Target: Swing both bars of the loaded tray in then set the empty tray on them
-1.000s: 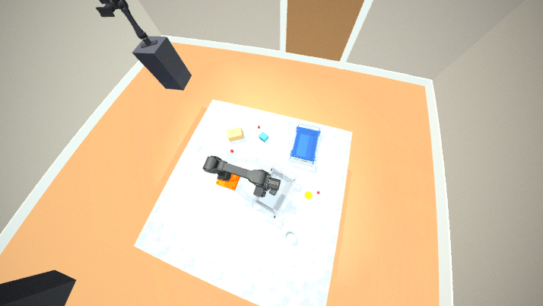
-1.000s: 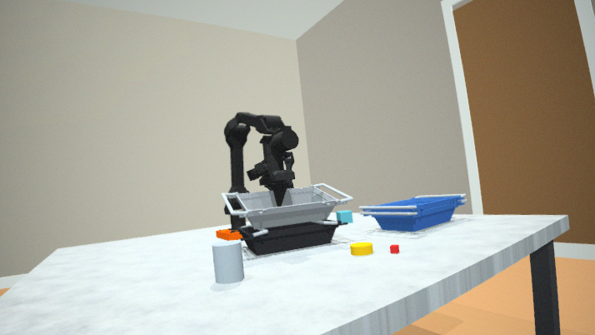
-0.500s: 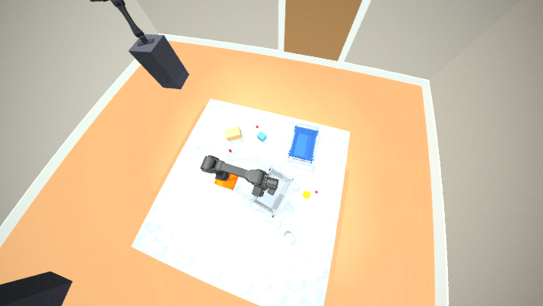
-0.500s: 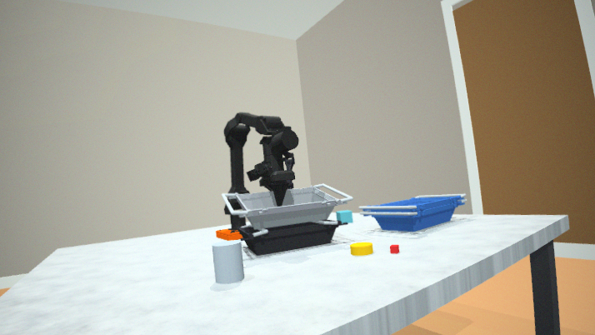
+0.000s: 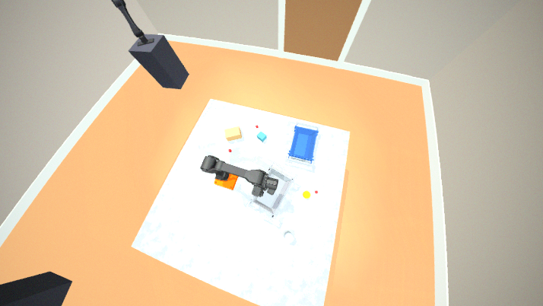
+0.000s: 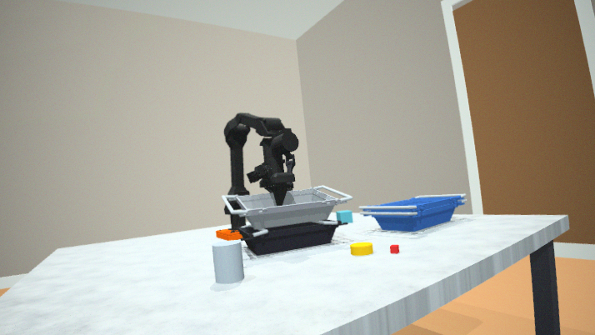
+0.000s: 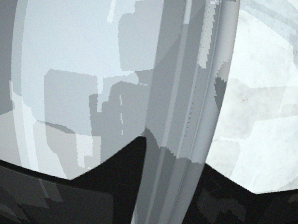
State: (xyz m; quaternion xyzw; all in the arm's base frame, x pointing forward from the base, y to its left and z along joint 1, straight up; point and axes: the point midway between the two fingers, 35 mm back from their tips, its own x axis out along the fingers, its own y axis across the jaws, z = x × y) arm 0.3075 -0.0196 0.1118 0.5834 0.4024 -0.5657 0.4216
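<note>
Right now my gripper tip is 7 cm short of the grey tray, 2 cm to the left of it and 2 cm below it. Round my gripper tip: cyan cube: 10 cm behind, 39 cm to the left, 8 cm below; then grey cylinder: 22 cm ahead, 28 cm to the right, 7 cm below; then yellow disc: 30 cm ahead, 9 cm below.
</note>
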